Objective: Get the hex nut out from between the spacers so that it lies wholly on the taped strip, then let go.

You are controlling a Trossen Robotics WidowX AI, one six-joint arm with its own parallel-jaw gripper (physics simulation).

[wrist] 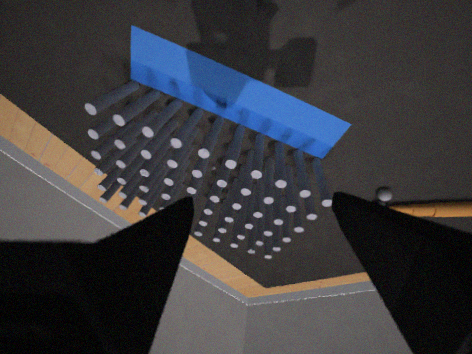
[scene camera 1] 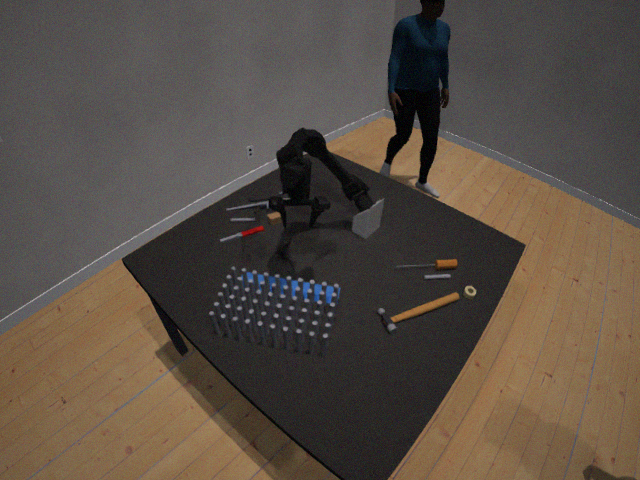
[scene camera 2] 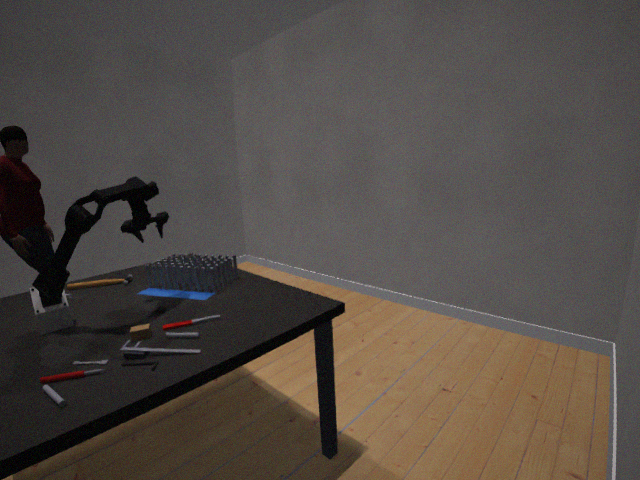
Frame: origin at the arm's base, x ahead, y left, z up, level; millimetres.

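Seen in the pictures: gripper, fingertip midpoint: [wrist: 262, 201] [scene camera 1: 297, 228] [scene camera 2: 152, 240]; arm's base, link origin: [scene camera 1: 367, 208] [scene camera 2: 50, 297].
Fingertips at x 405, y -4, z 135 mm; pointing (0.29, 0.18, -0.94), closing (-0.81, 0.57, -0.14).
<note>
Offsets run from my fingertips to a thing's top centre. "pt": to the spot under its first point.
Several upright grey spacers {dx +235, dy +172, dz -140 mm} [scene camera 1: 285, 338] {dx +146, dy -66, dz -140 mm} [scene camera 2: 196, 279] {pt dx +85, dy +36, dz -140 mm} [wrist: 230, 164] stand in close rows on the dark table. The taped strip [scene camera 1: 294, 287] [scene camera 2: 175, 295] [wrist: 295, 117] is a flat blue band along the edge of the rows, on the side toward the arm's base. The hex nut cannot be made out for certain; a tiny speck shows among the spacers in the wrist view, too small to tell. My gripper [scene camera 1: 298, 226] [scene camera 2: 151, 238] [wrist: 262, 201] is open and empty, fingers pointing down. It hangs high above the table, on the arm's side of the strip. Its shadow falls partly on the strip.
A hammer {dx -187, dy +417, dz -222 mm} [scene camera 1: 426, 308] [scene camera 2: 98, 283] [wrist: 430, 210] lies beside the spacers. A screwdriver {dx -381, dy +328, dz -214 mm} [scene camera 1: 446, 264] and a cream ring {dx -374, dy +533, dz -226 mm} [scene camera 1: 467, 296] lie farther right. A wooden block {dx -181, dy -318, dz -218 mm} [scene camera 1: 273, 217] [scene camera 2: 140, 331], a red-handled tool {dx -16, dy -352, dz -240 mm} [scene camera 1: 252, 231] [scene camera 2: 178, 324] and a caliper {dx -163, dy -465, dz -224 mm} [scene camera 2: 173, 350] lie on the other side.
</note>
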